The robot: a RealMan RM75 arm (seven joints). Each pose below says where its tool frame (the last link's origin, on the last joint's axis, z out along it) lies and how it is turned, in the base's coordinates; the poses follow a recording.
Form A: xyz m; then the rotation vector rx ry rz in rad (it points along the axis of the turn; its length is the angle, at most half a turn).
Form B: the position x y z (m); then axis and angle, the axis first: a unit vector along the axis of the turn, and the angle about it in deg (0 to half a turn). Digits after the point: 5 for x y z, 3 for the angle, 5 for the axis.
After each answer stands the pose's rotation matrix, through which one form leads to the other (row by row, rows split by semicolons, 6 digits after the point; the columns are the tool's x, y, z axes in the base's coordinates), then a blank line. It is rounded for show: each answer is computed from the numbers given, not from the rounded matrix.
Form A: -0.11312 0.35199 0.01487 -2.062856 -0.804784 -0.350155
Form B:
-0.11312 0.35199 0.01487 -0.92018 -0.35899 -0.15619 128.446
0.751430 0.658059 -0.048070; 0.413398 -0.412767 0.811619; 0.514252 -0.629747 -0.582206

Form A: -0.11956 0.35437 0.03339 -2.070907 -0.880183 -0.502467
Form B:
-0.11956 0.35437 0.03339 -0.89820 -0.38176 -0.21793 132.102
0.677215 0.734484 0.043740; 0.411093 -0.427003 0.805401; 0.610232 -0.527448 -0.591114

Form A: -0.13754 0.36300 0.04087 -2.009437 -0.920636 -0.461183
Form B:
-0.13754 0.36300 0.04087 -0.88996 -0.40774 -0.20425 129.368
0.660112 0.750948 -0.018141; 0.435136 -0.362592 0.824126; 0.612298 -0.551909 -0.566116

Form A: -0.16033 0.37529 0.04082 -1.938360 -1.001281 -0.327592
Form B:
-0.16033 0.37529 0.04082 -0.87861 -0.45386 -0.14849 126.403
0.636632 0.754934 -0.157399; 0.515907 -0.265233 0.814550; 0.573184 -0.599772 -0.558331

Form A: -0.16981 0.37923 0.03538 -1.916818 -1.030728 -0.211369
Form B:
-0.16981 0.37923 0.03538 -0.87662 -0.47138 -0.09667 125.284
0.634710 0.730815 -0.251105; 0.572998 -0.227075 0.787470; 0.518475 -0.643698 -0.562882

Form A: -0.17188 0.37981 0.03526 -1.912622 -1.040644 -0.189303
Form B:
-0.17188 0.37981 0.03526 -0.87510 -0.47613 -0.08661 125.226
0.630703 0.727751 -0.269430; 0.586245 -0.219340 0.779876; 0.508458 -0.649822 -0.564979

